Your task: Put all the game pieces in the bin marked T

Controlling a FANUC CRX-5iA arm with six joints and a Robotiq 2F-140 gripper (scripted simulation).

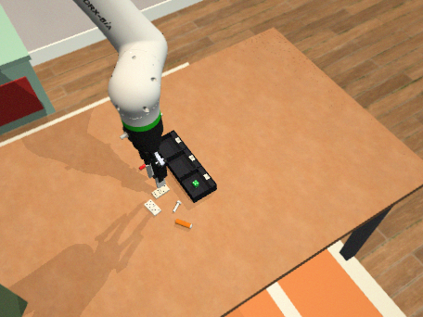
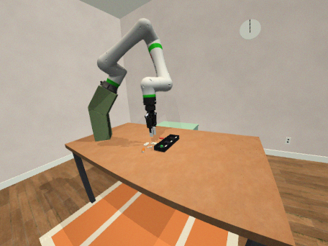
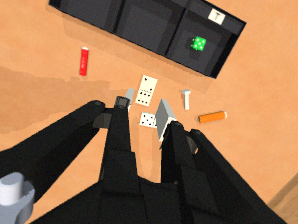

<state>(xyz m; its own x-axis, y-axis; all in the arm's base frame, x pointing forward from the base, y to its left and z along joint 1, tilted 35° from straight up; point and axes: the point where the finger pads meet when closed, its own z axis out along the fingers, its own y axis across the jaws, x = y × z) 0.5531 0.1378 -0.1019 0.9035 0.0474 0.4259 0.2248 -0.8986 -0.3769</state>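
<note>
My gripper is now 10 cm above the domino. Round my hand: black three-compartment bin (10 cm ahead, 9 cm below, 5 cm to the left); then green die (11 cm ahead, 9 cm below, 3 cm to the right); then white screw (10 cm below, 7 cm to the right, 3 cm ahead).
</note>
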